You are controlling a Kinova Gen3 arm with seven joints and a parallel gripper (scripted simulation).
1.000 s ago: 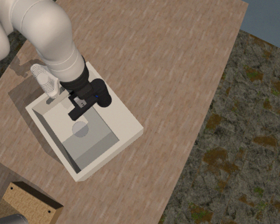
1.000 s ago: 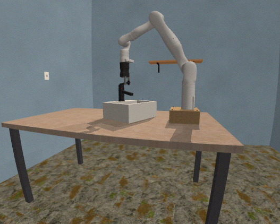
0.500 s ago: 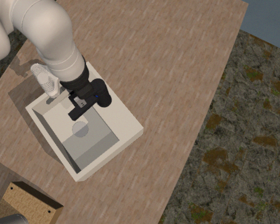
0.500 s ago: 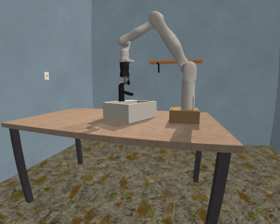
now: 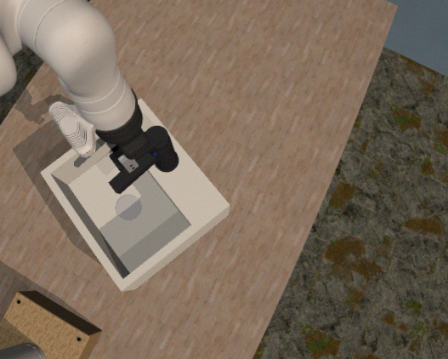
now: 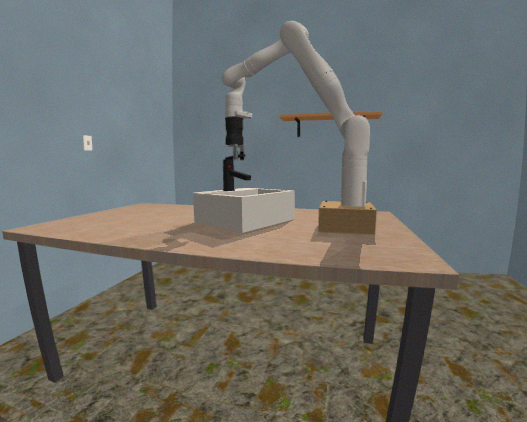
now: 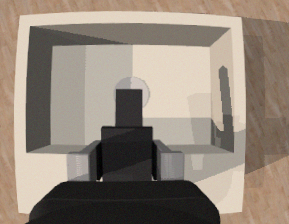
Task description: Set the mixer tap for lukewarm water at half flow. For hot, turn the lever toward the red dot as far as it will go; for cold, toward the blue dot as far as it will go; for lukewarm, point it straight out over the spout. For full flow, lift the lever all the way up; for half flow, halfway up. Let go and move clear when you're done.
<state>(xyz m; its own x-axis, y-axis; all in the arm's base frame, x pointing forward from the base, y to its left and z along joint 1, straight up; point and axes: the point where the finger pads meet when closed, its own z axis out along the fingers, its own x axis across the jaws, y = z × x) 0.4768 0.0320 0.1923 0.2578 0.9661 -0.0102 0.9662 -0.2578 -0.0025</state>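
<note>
The lever is 20 mm ahead of my hand and 10 mm to the right of it. Also, from my hand: white sink basin 240 mm below, 50 mm behind, 10 mm to the left; then black mixer tap 50 mm below, 40 mm ahead, 10 mm to the right.
</note>
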